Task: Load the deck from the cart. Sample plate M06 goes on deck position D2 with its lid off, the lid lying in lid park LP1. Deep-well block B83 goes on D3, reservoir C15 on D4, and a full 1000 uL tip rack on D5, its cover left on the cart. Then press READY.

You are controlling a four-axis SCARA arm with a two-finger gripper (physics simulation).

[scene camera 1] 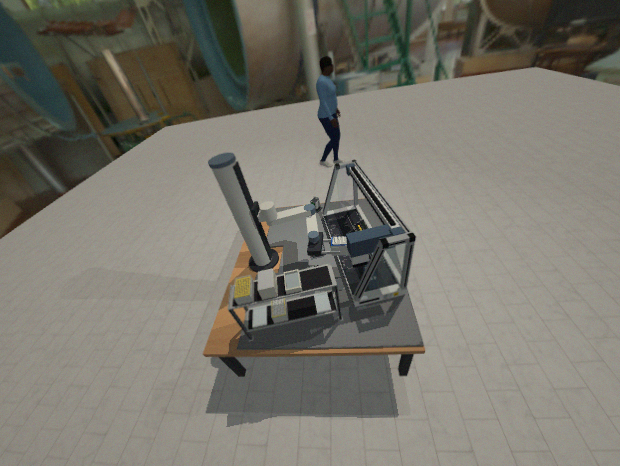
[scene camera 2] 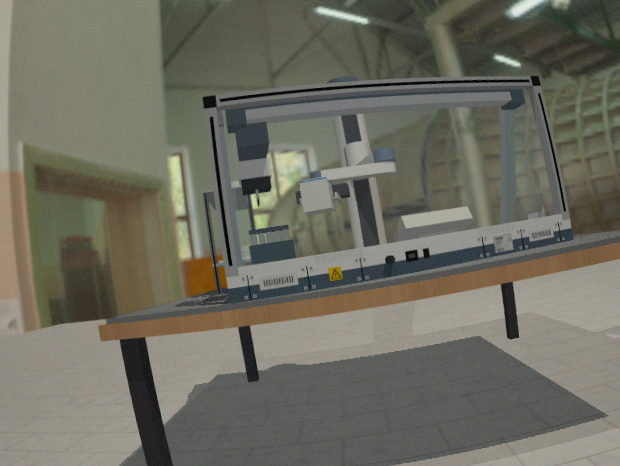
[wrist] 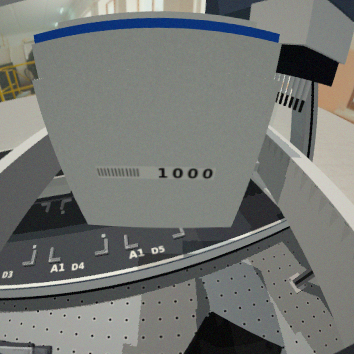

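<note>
A grey tip rack (scene camera 1: 339,241) (scene camera 2: 316,195) (wrist: 155,120) with a blue band near its top and the mark 1000 is upright between my fingers. My gripper (scene camera 1: 336,246) (scene camera 2: 317,196) (wrist: 161,118) is shut on it, above the near edge of the deck (wrist: 90,250). In the wrist view the D5 label (wrist: 158,250) lies below the rack, with D4 (wrist: 77,266) and D3 (wrist: 7,274) to its left. The rack hides part of the deck. On the cart (scene camera 1: 240,323), the upper shelf holds a yellow-topped box (scene camera 1: 243,288), a tall grey block (scene camera 1: 267,283) and a pale-topped item (scene camera 1: 292,281). Their labels are unreadable.
The blue pipetting head (scene camera 1: 368,240) (scene camera 2: 252,152) hangs beside the held rack. Frame posts (scene camera 2: 551,150) surround the deck. A blue tube rack (scene camera 2: 272,250) stands low at the left in scene camera 2. The arm column (scene camera 1: 243,215) stands behind the cart. A person (scene camera 1: 328,110) stands beyond the table.
</note>
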